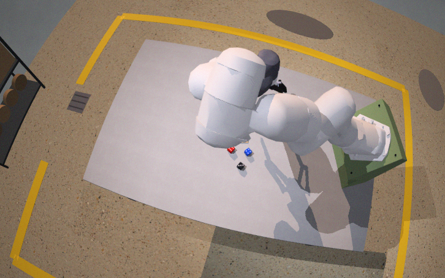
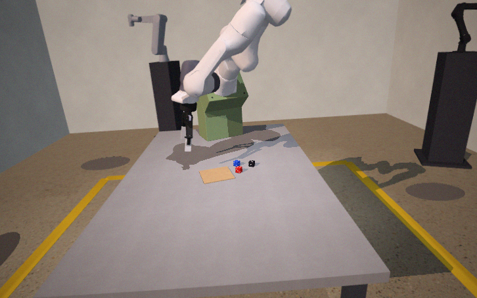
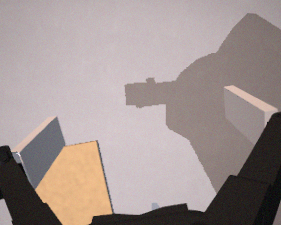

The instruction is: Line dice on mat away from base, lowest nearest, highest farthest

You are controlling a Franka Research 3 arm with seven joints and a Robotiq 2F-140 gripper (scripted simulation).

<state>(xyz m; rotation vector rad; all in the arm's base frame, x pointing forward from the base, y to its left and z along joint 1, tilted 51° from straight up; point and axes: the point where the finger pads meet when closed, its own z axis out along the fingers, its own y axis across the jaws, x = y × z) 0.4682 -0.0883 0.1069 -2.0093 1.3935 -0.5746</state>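
Right now the blue die is 220 mm to the left of my hand, 120 mm below it and 90 mm behind it. Round my hand: red die: 260 mm to the left, 120 mm below, 20 mm behind; tan mat: 170 mm to the left, 130 mm below, 40 mm ahead; black die: 300 mm to the left, 120 mm below, 100 mm behind.
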